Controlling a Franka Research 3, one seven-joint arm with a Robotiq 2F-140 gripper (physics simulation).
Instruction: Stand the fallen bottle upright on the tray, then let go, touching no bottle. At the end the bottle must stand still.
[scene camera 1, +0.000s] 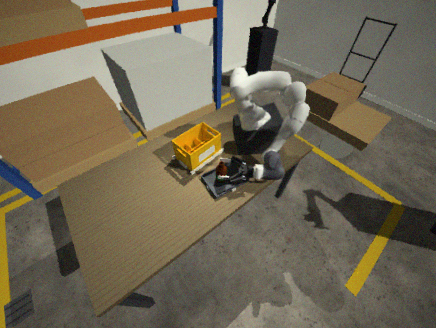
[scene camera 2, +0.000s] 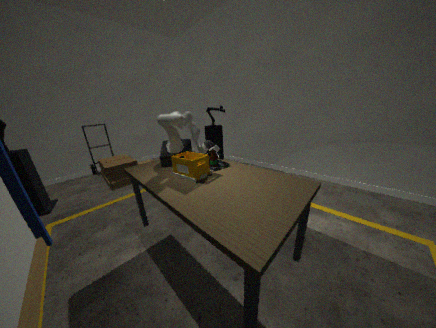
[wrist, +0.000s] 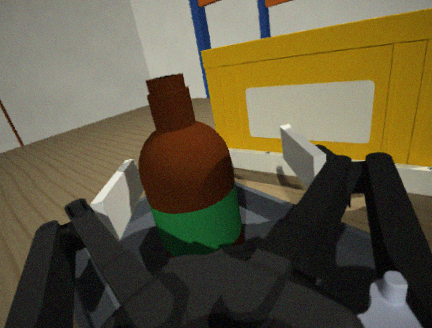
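The brown bottle with a green band (scene camera 1: 221, 169) (scene camera 2: 213, 155) (wrist: 187, 165) stands on the dark tray (scene camera 1: 212, 189) (wrist: 262, 200). It leans left in the wrist view, much as the crate's side edge does, so it looks upright or close to it. Its foot is hidden behind the gripper. My gripper (scene camera 1: 230, 169) (wrist: 209, 158) is open, its white pads on either side of the bottle. In the wrist view a wide gap shows between the bottle and the right pad and a narrower one by the left pad. Whether anything touches the bottle low down is hidden.
A yellow crate (scene camera 1: 200, 153) (scene camera 2: 185, 167) (wrist: 230, 95) with bottles inside stands close behind the tray, on a pale base (wrist: 260, 159). The wooden table (scene camera 1: 150, 220) (scene camera 2: 240, 200) extends beyond them. The arm's black base block (scene camera 1: 250, 139) is at the table's far end.
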